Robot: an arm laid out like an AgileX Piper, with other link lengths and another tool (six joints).
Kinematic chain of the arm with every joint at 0, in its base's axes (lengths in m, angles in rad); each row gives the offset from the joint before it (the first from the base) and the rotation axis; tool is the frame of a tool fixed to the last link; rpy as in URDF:
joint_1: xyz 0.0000 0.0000 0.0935 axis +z
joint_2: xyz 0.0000 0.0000 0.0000 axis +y
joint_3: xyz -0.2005 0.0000 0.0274 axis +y
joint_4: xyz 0.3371 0.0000 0.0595 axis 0.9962 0 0.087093
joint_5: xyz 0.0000 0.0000 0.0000 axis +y
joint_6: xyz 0.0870 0.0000 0.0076 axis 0.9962 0 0.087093
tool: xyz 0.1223 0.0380 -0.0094 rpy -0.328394 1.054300 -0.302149
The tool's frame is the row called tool.
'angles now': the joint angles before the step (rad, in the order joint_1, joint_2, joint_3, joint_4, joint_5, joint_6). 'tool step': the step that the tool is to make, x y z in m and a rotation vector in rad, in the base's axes. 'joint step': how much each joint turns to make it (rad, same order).
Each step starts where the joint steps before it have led.
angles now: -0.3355, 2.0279, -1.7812, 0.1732, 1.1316, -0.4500
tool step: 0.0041, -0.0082, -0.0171, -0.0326, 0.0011, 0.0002
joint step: -0.0001, 0.0341, 0.0000, -0.0298, -0.0441, -0.0021
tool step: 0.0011, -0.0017, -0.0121, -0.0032, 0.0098, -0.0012
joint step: 0.0001, 0.0259, -0.0012, -0.0060, -0.0168, 0.0003
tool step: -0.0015, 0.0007, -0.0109, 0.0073, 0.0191, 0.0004
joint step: 0.0001, 0.0229, -0.0005, 0.0009, -0.0019, -0.0008
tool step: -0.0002, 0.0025, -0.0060, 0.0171, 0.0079, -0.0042
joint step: -0.0008, 0.0140, -0.0002, 0.0140, -0.0007, -0.0002
